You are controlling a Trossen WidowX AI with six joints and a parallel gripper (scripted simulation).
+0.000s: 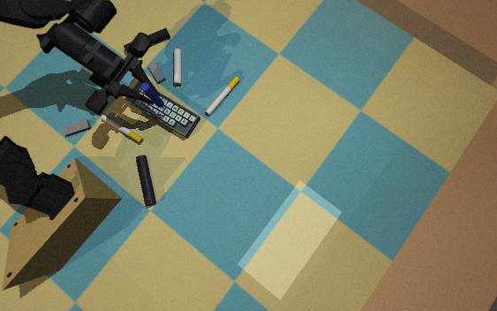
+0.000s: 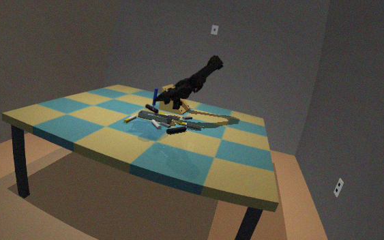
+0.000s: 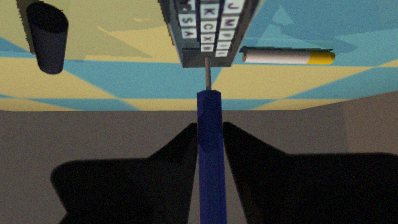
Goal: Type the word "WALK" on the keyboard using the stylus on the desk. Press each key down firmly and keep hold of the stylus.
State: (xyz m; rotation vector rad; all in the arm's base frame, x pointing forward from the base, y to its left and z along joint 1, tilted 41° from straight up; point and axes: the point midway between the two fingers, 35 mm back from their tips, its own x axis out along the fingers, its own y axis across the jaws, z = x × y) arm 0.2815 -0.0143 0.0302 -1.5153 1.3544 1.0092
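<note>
Right now my gripper tip is 11 cm short of the white cylinder, 7 cm to the right of it and 9 cm above it. From my gripper tip the other things lie so: small grey block 17 cm behind, 17 cm to the left, 10 cm below; stylus 1 cm below.
</note>
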